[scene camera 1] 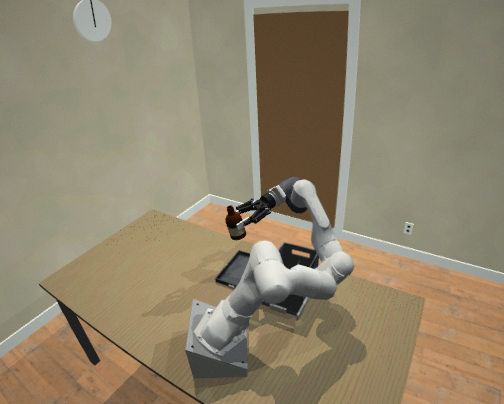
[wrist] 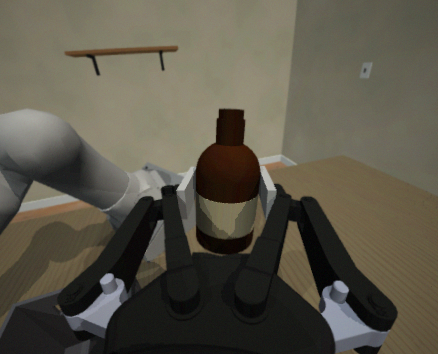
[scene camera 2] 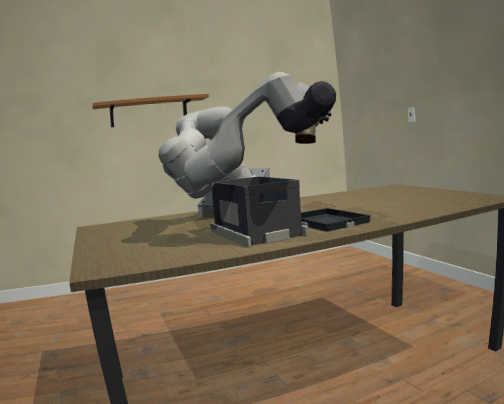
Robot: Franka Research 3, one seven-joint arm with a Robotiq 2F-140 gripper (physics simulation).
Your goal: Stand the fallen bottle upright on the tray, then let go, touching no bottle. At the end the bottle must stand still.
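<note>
The brown bottle (scene camera 1: 234, 220) (scene camera 2: 305, 138) (wrist: 227, 215) with a pale label is held in the air, neck up and close to upright. Its neck leans slightly left in scene camera 1. My gripper (scene camera 1: 239, 218) (wrist: 227, 177) is shut on the bottle, with one pale fingertip pad on each side of its body near the top of the label. In scene camera 2 the wrist hides the fingers and the bottle's upper part. The low black tray (scene camera 1: 237, 268) (scene camera 2: 328, 219) lies on the table, well below the bottle's base.
A tall dark crate (scene camera 1: 292, 260) (scene camera 2: 275, 215) stands beside the tray, with pale low brackets around its foot in scene camera 2. My arm passes over part of the crate in scene camera 1. The wooden table (scene camera 1: 125, 260) (scene camera 2: 430, 200) carries the arm's grey base.
</note>
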